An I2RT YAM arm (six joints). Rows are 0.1 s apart.
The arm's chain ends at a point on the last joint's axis. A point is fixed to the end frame.
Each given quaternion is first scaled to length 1.
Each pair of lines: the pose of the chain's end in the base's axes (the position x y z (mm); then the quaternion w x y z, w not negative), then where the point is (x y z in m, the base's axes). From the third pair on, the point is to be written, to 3 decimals.
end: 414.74 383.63 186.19 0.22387 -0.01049 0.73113 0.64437
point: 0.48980 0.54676 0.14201
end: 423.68 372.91 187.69 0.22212 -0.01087 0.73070 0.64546
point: 0.49812 0.53638 0.14369
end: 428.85 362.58 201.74 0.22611 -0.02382 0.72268 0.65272
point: 0.502 0.528 0.162
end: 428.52 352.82 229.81 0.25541 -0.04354 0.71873 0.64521
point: 0.506 0.517 0.193
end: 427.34 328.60 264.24 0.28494 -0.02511 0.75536 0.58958
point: 0.520 0.479 0.210
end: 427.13 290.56 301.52 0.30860 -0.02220 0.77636 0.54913
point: 0.530 0.431 0.237
